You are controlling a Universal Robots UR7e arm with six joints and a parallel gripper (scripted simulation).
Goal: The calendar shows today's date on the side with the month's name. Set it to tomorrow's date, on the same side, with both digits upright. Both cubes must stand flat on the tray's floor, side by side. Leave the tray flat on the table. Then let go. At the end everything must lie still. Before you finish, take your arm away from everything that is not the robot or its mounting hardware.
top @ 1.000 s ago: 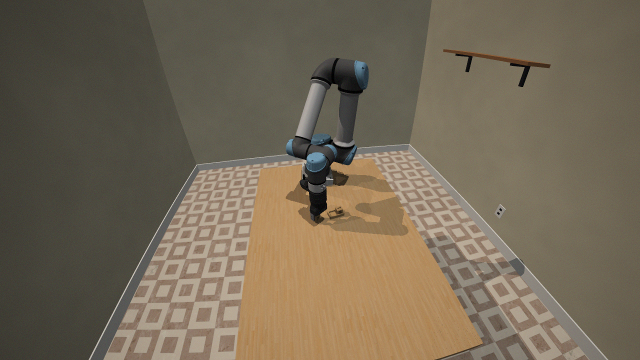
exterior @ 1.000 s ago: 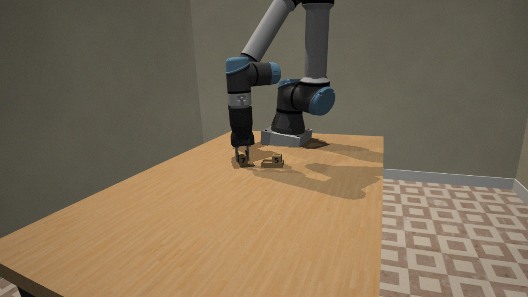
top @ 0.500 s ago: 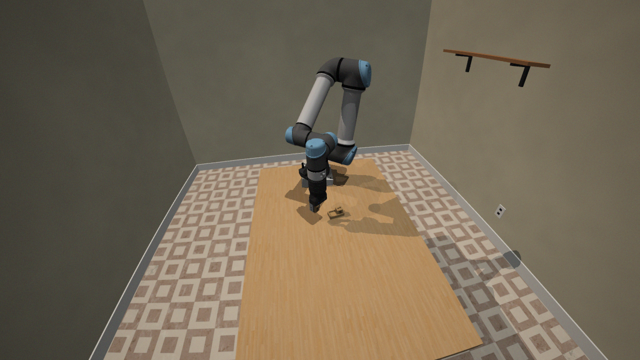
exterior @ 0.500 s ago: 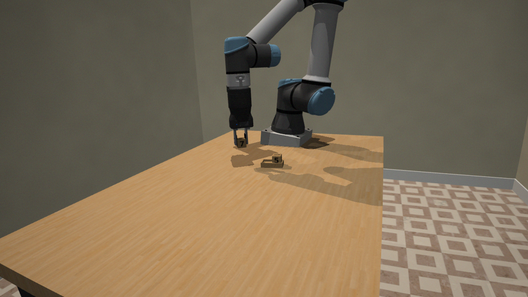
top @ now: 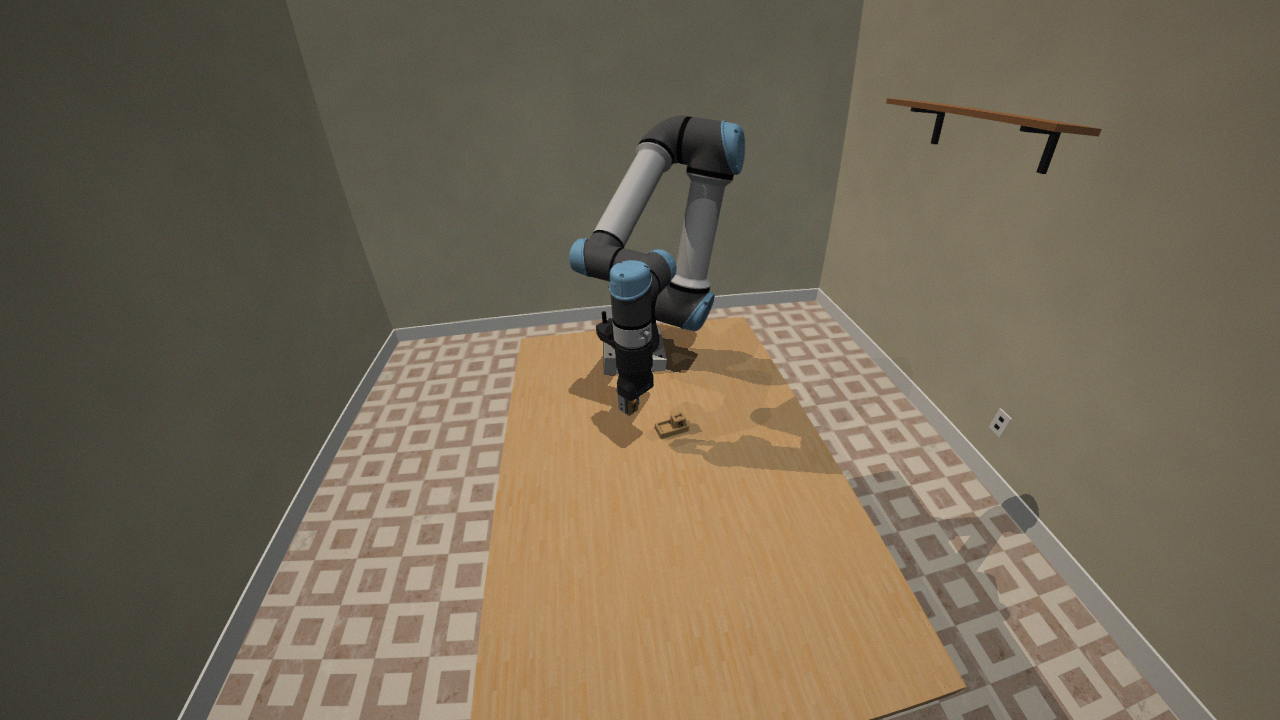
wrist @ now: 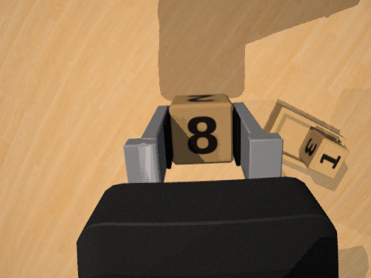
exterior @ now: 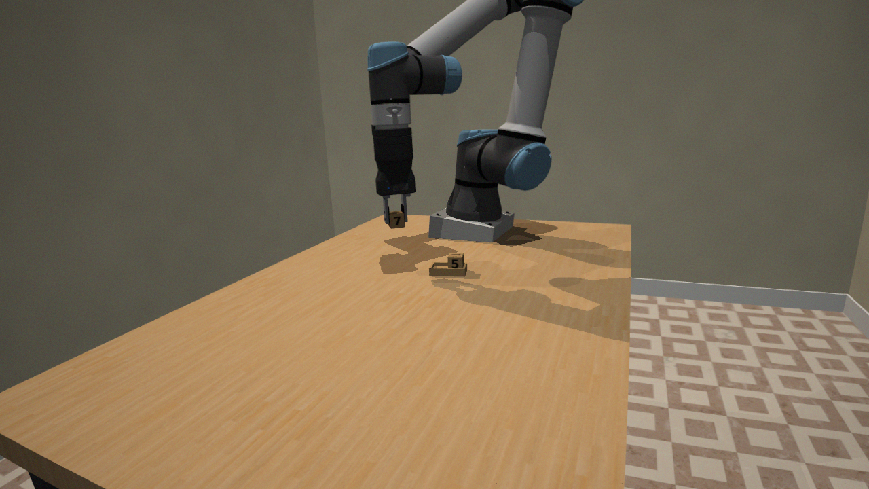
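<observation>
The wooden digit cube is 110 mm to the left of my hand, 100 mm below it and 50 mm behind it. The rest, counted from my hand: wooden tray: 120 mm below, 100 mm to the left, 40 mm behind.
</observation>
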